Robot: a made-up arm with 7 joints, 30 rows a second.
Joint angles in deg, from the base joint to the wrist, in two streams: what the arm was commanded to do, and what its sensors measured. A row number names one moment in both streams.
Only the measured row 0 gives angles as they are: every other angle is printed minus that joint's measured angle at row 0.
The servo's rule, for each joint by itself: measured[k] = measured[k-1] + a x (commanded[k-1-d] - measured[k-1]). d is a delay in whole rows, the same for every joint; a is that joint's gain. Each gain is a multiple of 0.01, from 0.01 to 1. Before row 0 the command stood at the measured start. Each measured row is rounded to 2 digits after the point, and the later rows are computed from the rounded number. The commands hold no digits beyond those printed.
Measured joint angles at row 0:
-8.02 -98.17 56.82 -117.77 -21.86 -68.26 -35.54
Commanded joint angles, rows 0 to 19:
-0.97 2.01 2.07 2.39 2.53 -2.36 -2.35
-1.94 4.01 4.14 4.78 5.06 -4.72 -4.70
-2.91 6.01 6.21 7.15 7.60 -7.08 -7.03
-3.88 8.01 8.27 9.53 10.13 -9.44 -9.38
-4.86 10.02 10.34 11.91 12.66 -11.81 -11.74
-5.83 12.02 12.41 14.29 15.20 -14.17 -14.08
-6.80 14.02 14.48 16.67 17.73 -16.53 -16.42
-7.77 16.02 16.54 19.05 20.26 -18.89 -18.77
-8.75 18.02 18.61 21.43 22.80 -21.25 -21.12
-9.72 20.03 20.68 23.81 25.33 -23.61 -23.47
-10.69 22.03 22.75 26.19 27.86 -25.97 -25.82
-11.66 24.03 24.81 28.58 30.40 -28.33 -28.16
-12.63 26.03 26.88 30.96 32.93 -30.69 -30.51
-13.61 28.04 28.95 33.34 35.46 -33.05 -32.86
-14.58 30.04 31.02 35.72 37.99 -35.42 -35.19
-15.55 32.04 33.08 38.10 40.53 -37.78 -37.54
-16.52 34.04 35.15 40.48 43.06 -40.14 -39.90
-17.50 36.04 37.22 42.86 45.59 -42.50 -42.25
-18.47 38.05 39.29 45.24 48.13 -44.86 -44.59
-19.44 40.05 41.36 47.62 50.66 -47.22 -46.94
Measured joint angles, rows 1 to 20:
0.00 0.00 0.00 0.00 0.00 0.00 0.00
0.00 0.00 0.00 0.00 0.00 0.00 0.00
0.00 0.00 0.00 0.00 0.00 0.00 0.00
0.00 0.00 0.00 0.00 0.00 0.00 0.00
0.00 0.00 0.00 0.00 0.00 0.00 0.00
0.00 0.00 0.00 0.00 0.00 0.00 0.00
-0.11 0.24 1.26 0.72 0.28 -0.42 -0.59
-0.31 0.69 3.02 1.94 0.81 -1.19 -1.62
-0.60 1.33 4.97 3.50 1.56 -2.25 -2.97
-0.96 2.13 6.98 5.31 2.50 -3.54 -4.57
-1.39 3.08 9.03 7.29 3.62 -5.03 -6.36
-1.88 4.15 11.09 9.39 4.89 -6.68 -8.29
-2.42 5.33 13.16 11.57 6.30 -8.45 -10.32
-3.01 6.61 15.22 13.81 7.84 -10.33 -12.43
-3.64 7.98 17.29 16.10 9.49 -12.30 -14.60
-4.31 9.43 19.36 18.41 11.23 -14.34 -16.82
-5.01 10.94 21.43 20.74 13.06 -16.43 -19.07
-5.74 12.51 23.49 23.09 14.97 -18.57 -21.34
-6.50 14.13 25.56 25.45 16.95 -20.75 -23.63
-7.28 15.80 27.63 27.82 18.99 -22.96 -25.94
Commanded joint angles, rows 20 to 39:
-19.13 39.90 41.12 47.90 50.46 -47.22 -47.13
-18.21 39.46 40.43 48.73 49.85 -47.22 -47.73
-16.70 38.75 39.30 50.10 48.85 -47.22 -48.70
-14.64 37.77 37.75 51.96 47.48 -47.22 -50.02
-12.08 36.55 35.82 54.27 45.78 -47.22 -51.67
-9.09 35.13 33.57 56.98 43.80 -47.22 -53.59
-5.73 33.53 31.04 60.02 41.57 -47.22 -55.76
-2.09 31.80 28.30 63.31 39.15 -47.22 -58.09
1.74 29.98 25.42 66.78 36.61 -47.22 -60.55
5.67 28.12 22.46 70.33 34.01 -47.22 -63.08
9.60 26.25 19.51 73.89 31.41 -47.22 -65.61
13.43 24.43 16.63 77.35 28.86 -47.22 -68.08
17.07 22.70 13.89 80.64 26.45 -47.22 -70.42
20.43 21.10 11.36 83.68 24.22 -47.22 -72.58
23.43 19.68 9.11 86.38 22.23 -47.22 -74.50
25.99 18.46 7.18 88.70 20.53 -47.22 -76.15
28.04 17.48 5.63 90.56 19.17 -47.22 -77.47
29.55 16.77 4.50 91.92 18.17 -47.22 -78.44
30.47 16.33 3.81 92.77 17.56 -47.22 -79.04
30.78 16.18 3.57 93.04 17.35 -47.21 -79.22
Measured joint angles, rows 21 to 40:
-8.08 17.51 29.70 30.19 21.08 -25.20 -28.25
-8.90 19.25 31.76 32.56 23.22 -27.46 -30.57
-9.74 21.02 33.83 34.94 25.40 -29.74 -32.90
-10.59 22.82 35.90 37.32 27.62 -32.04 -35.24
-11.46 24.65 37.97 39.70 29.88 -34.35 -37.58
-12.34 26.50 40.04 42.08 32.17 -36.67 -39.92
-13.09 28.11 40.70 43.83 34.18 -38.57 -41.72
-13.65 29.47 40.54 45.30 35.90 -40.13 -43.22
-13.99 30.58 39.78 46.74 37.32 -41.41 -44.59
-14.06 31.44 38.54 48.31 38.44 -42.46 -45.95
-13.84 32.05 36.88 50.10 39.25 -43.32 -47.38
-13.32 32.42 34.86 52.16 39.75 -44.02 -48.93
-12.49 32.55 32.53 54.52 39.95 -44.60 -50.64
-11.35 32.46 29.95 57.16 39.86 -45.07 -52.50
-9.91 32.16 27.19 60.05 39.50 -45.46 -54.51
-8.20 31.68 24.30 63.13 38.90 -45.78 -56.65
-6.24 31.03 21.38 66.36 38.08 -46.04 -58.89
-4.08 30.24 18.48 69.66 37.07 -46.25 -61.19
-1.75 29.34 15.68 72.95 35.90 -46.42 -63.50
0.69 28.35 13.04 76.17 34.62 -46.56 -65.77

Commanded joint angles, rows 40 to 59:
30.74 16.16 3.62 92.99 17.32 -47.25 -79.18
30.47 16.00 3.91 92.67 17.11 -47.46 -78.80
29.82 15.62 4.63 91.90 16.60 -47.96 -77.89
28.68 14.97 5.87 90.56 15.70 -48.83 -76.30
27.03 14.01 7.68 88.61 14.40 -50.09 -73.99
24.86 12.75 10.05 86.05 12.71 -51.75 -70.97
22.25 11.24 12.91 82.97 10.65 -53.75 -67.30
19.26 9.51 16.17 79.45 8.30 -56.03 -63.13
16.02 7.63 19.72 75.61 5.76 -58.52 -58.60
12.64 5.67 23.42 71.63 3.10 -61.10 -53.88
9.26 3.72 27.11 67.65 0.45 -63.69 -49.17
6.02 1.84 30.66 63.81 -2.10 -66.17 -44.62
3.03 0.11 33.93 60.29 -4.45 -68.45 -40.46
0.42 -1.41 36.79 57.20 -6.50 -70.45 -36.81
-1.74 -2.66 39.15 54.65 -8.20 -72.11 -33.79
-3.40 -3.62 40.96 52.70 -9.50 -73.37 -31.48
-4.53 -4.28 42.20 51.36 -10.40 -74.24 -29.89
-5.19 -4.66 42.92 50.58 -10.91 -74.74 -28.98
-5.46 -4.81 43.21 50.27 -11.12 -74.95 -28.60
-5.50 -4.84 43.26 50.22 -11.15 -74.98 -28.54
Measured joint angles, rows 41 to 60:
3.19 27.31 10.64 79.23 33.26 -46.68 -67.95
5.70 26.25 8.53 82.07 31.86 -46.78 -70.00
8.16 25.20 6.76 84.62 30.46 -46.86 -71.87
10.51 24.19 5.38 86.81 29.11 -46.92 -73.51
12.71 23.25 4.42 88.60 27.84 -46.97 -74.89
14.70 22.40 3.90 89.93 26.69 -47.01 -75.97
16.46 21.65 3.73 90.85 25.66 -47.05 -76.77
18.00 20.97 3.84 91.40 24.72 -47.12 -77.28
19.30 20.33 4.32 91.55 23.83 -47.27 -77.43
20.33 19.69 5.27 91.25 22.94 -47.55 -77.15
21.07 19.01 6.74 90.46 22.00 -48.01 -76.36
21.49 18.26 8.76 89.14 20.98 -48.68 -75.01
21.57 17.42 11.29 87.29 19.84 -49.59 -73.08
21.32 16.47 14.27 84.94 18.57 -50.75 -70.59
20.74 15.41 17.59 82.14 17.16 -52.15 -67.59
19.85 14.24 21.15 78.99 15.61 -53.76 -64.16
18.69 12.98 24.79 75.59 13.94 -55.55 -60.41
17.30 11.64 28.37 72.06 12.18 -57.46 -56.46
15.73 10.26 31.76 68.53 10.35 -59.44 -52.46
14.05 8.86 34.83 65.13 8.50 -61.42 -48.55

